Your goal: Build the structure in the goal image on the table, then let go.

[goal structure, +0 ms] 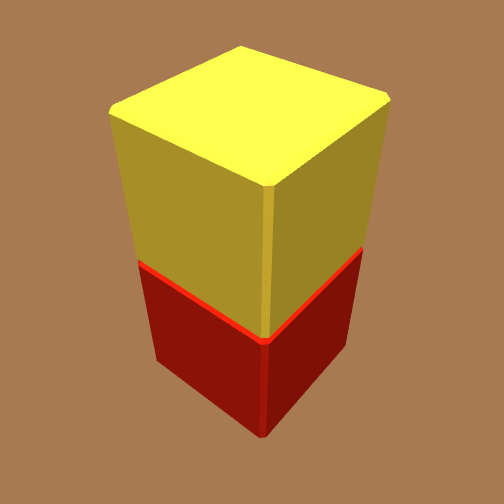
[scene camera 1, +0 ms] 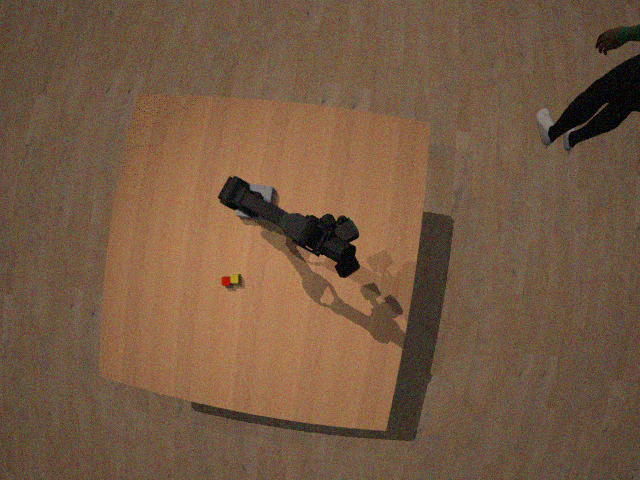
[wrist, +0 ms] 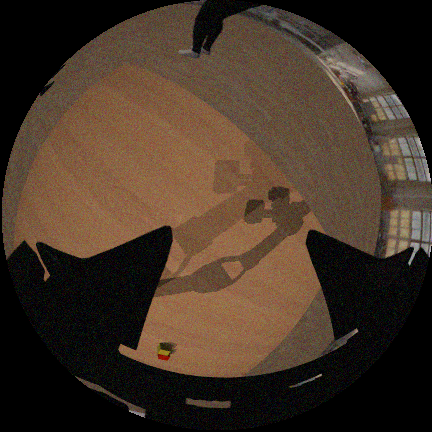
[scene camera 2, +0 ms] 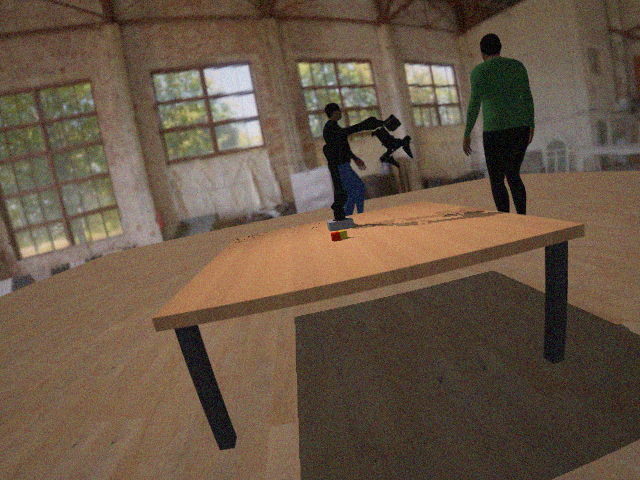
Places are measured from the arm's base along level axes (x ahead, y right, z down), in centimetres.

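Pixels of known places: gripper, fingertip midpoint: [wrist: 243, 235] [scene camera 2: 405, 162]; arm's base, origin of the base link: [scene camera 2: 340, 219].
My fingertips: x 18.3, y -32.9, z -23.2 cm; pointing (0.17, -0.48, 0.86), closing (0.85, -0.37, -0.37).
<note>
Ahead of a thing's pixels: the offset from my fingertips to its top centre. Level surfaces: height alone.
A red cube @[dx +9.8, dy +45.7, dz +24.1 cm] [scene camera 1: 225, 281] [scene camera 2: 335, 236] [wrist: 163, 357] and a yellow cube @[dx +8.9, dy +42.2, dz +24.1 cm] [scene camera 1: 235, 279] [scene camera 2: 343, 235] [wrist: 164, 352] rest side by side on the wooden table @[dz +27.4 cm] [scene camera 1: 170, 335] [scene camera 2: 258, 268] [wrist: 100, 150]. They appear to touch; a fine gap cannot be made out. My gripper [scene camera 1: 352, 247] [scene camera 2: 404, 159] [wrist: 243, 235] is open and empty, high above the table. In scene camera 1 it is well to the right of the cubes and a little above them in the picture. In the wrist view the cubes are small, near the bottom, beside the base of the left finger.
The arm's grey base [scene camera 1: 264, 192] [scene camera 2: 336, 225] stands on the table behind the cubes in scene camera 2. The arm's shadow falls across the table's right part in scene camera 1. A person in green [scene camera 2: 501, 93] and one in blue trousers [scene camera 2: 354, 186] stand beyond the table.
</note>
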